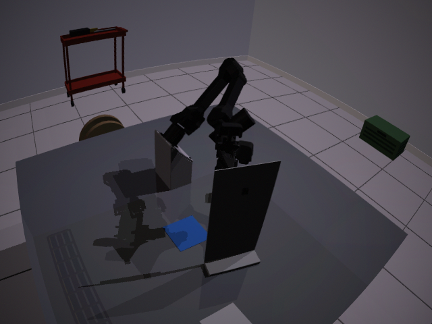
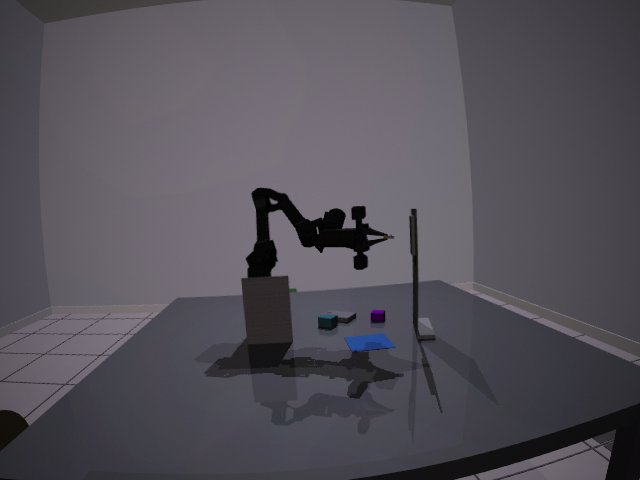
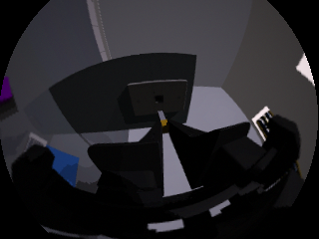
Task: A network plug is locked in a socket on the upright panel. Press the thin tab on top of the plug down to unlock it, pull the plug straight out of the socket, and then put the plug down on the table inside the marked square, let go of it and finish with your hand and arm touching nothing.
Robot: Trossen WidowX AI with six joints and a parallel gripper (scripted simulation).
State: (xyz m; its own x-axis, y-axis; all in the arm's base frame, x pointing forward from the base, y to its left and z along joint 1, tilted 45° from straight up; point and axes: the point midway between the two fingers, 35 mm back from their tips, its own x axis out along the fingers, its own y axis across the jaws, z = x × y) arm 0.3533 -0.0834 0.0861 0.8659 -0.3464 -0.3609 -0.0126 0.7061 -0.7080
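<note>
Now: gripper tip 29 cm above the blue marked square, 8 cm to the left of it and 8 cm past it. Also, from my gripper tip: upright dark panel 12 cm below, 9 cm ahead, 2 cm to the right; yellowish network plug 1 cm ahead; purple cube 27 cm below, 13 cm to the left.
</note>
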